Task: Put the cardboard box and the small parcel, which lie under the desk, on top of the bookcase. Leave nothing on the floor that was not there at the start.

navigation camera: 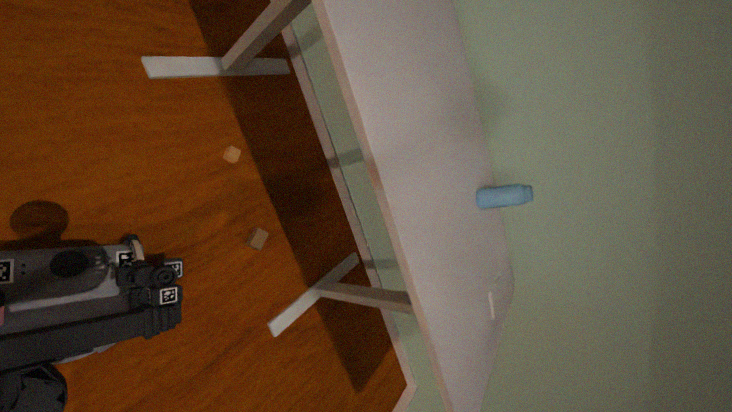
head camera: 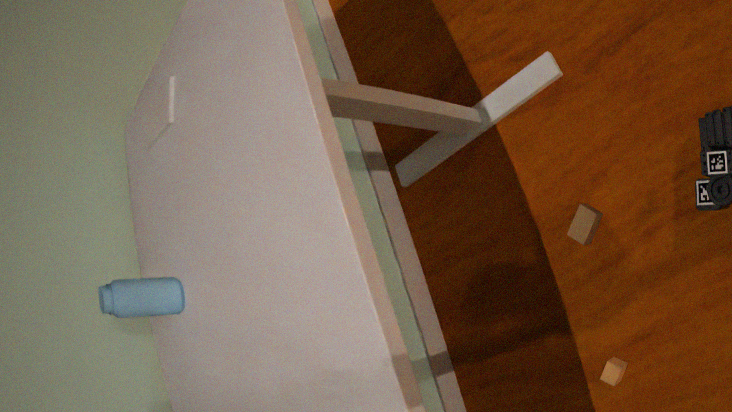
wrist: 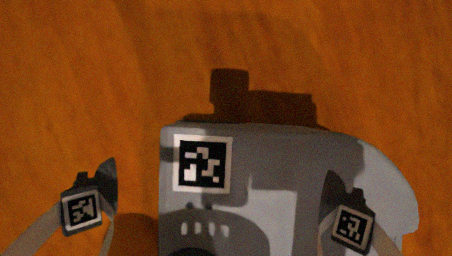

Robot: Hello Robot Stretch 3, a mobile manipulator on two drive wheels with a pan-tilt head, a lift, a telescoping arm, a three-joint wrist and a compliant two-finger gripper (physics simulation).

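Seen in the pictures: gripper, fingertip midpoint: [wrist: 220, 184]; robot's base, origin of the base link: [navigation camera: 69, 262] [wrist: 208, 214].
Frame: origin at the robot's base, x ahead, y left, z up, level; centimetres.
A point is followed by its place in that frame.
The cardboard box [head camera: 582, 224] @[y -61.8, x 3.6, z 5.0 cm] [navigation camera: 258, 238] @[y -61.5, x 3.8, z 5.1 cm], a brown block, lies on the floor near the desk's shadow, towards the desk foot with the slanting bar. The small parcel [head camera: 612, 372] @[y -50.2, x 42.5, z 5.0 cm] [navigation camera: 232, 154] @[y -49.8, x 42.2, z 5.1 cm], smaller and lighter tan, lies apart from it, also near the shadow's edge. My gripper [wrist: 220, 184] @[y -12.9, x -2.2, z 21.9 cm] is open and empty, its fingers wide apart above my own base in the wrist view. It is well away from both boxes; its fingertips are hidden or out of frame in the head view. The bookcase does not show in these views.
The white desk [head camera: 245, 204] @[y -67.6, x -1.8, z 95.1 cm] [navigation camera: 425, 127] @[y -59.6, x 30.4, z 95.1 cm] stands against the green wall. Its feet [head camera: 522, 87] [navigation camera: 179, 67] reach out over the floor. A blue bottle [head camera: 145, 297] @[y -92.8, x 13.5, z 103.4 cm] [navigation camera: 503, 197] @[y -92.9, x 13.4, z 103.9 cm] and a thin white object [head camera: 172, 99] @[y -99.4, x -23.3, z 95.3 cm] [navigation camera: 492, 305] @[y -99.6, x -23.5, z 95.8 cm] are on the desk top.
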